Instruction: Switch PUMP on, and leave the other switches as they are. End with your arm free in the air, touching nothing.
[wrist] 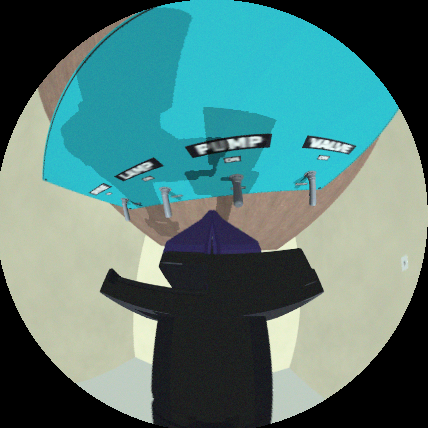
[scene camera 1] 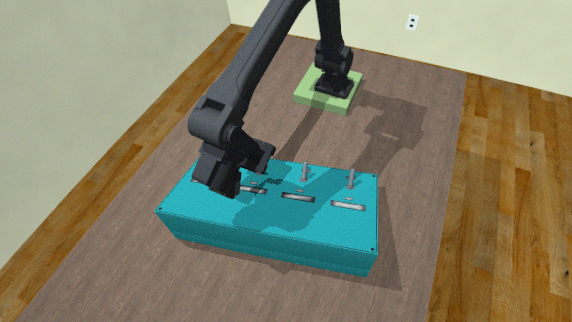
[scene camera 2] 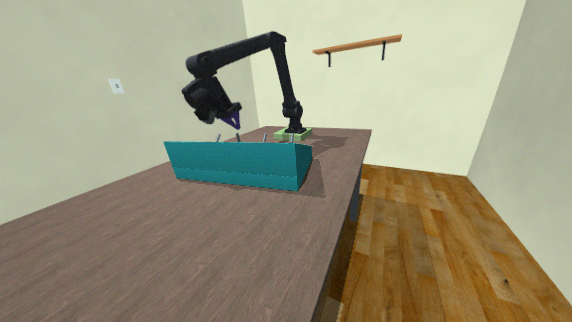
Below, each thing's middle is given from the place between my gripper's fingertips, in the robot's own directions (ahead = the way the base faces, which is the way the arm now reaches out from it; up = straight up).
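Scene:
Teal switch box (scene camera 1: 321, 221): 8 cm below my hand, 4 cm ahead of it, 4 cm to the left of it.

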